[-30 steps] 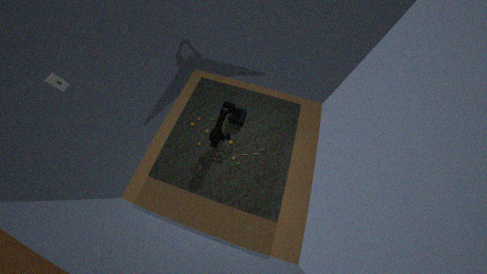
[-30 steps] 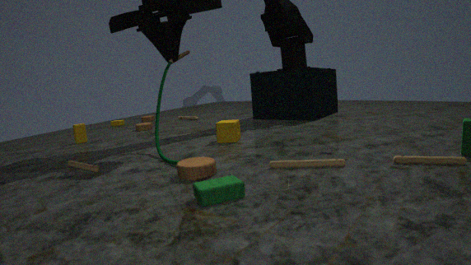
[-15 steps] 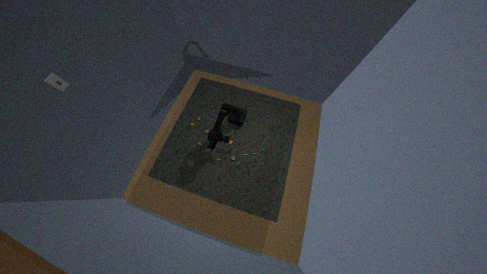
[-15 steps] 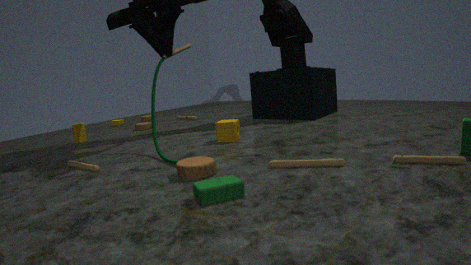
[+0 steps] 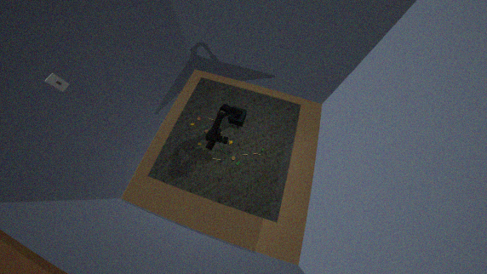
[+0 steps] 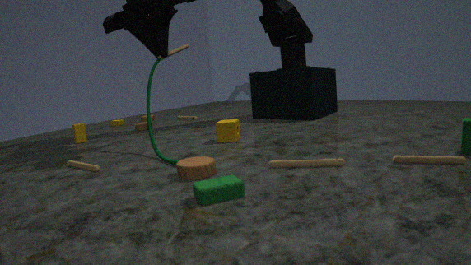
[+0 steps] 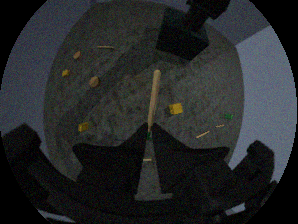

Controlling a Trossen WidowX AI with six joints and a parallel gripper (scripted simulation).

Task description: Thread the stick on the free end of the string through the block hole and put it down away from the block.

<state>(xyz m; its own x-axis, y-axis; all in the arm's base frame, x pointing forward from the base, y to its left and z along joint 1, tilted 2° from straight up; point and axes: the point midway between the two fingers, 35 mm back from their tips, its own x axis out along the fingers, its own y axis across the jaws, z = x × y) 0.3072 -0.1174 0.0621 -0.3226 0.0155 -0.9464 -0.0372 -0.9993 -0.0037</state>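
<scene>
Now: gripper tip 10 mm past the thin wooden stick and 10 mm below it. From my gripper tip the other things lie so: green block 170 mm ahead, 210 mm to the left, 130 mm below; yellow block 30 mm behind, 100 mm to the left, 120 mm below; round wooden button 130 mm ahead, 160 mm to the left, 130 mm below.
</scene>
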